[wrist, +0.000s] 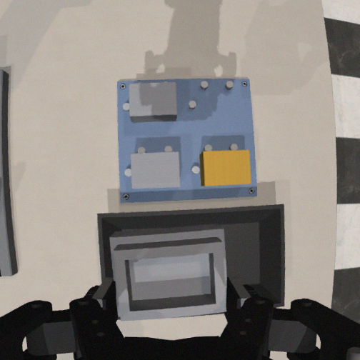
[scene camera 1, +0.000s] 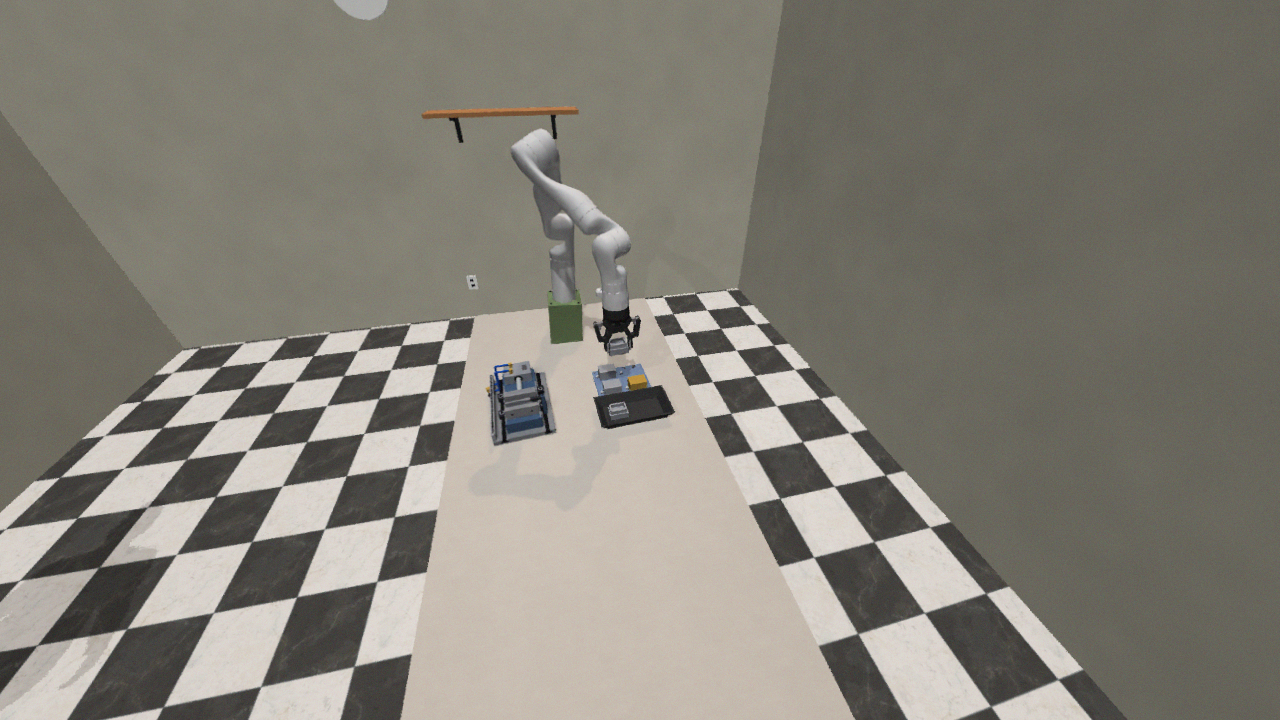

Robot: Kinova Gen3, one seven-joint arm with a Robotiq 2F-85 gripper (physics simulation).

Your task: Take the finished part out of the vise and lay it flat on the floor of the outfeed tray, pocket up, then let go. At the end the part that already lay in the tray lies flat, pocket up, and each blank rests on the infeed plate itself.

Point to a grey blank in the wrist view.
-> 149,169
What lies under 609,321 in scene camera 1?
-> My gripper.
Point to a yellow block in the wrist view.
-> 222,167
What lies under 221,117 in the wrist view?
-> A blue infeed plate.
